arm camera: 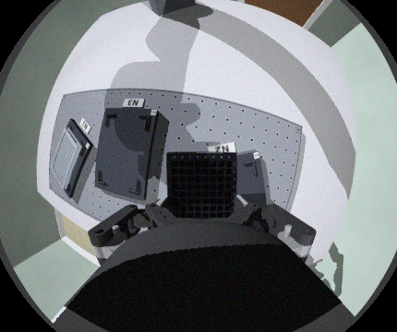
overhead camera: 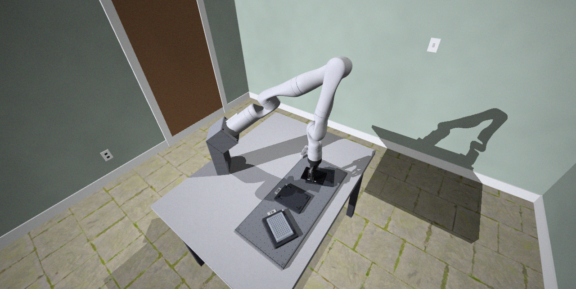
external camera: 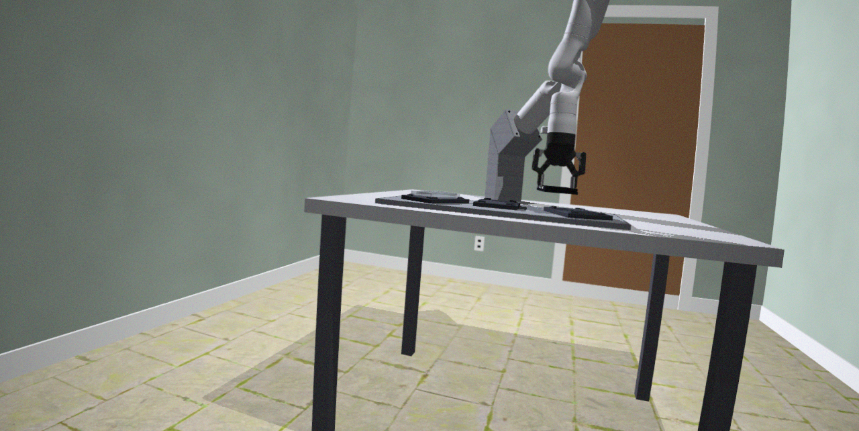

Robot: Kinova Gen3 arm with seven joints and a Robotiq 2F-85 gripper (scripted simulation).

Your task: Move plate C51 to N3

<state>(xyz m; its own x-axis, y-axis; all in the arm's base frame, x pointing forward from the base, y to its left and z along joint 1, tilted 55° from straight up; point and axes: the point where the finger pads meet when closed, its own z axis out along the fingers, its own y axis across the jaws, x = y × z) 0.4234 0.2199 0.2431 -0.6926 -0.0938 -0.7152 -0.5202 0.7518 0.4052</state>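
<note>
My hand is 30 mm short of the landing nest N3, 160 mm to the left of it and 70 mm above it. The rest, counted from my hand: plate nest N2: 10 mm behind, 60 mm to the left, 70 mm below; N2 tag: 80 mm behind, 20 mm to the right, 70 mm below; N3 tag: 50 mm behind, 210 mm to the right, 70 mm below.
</note>
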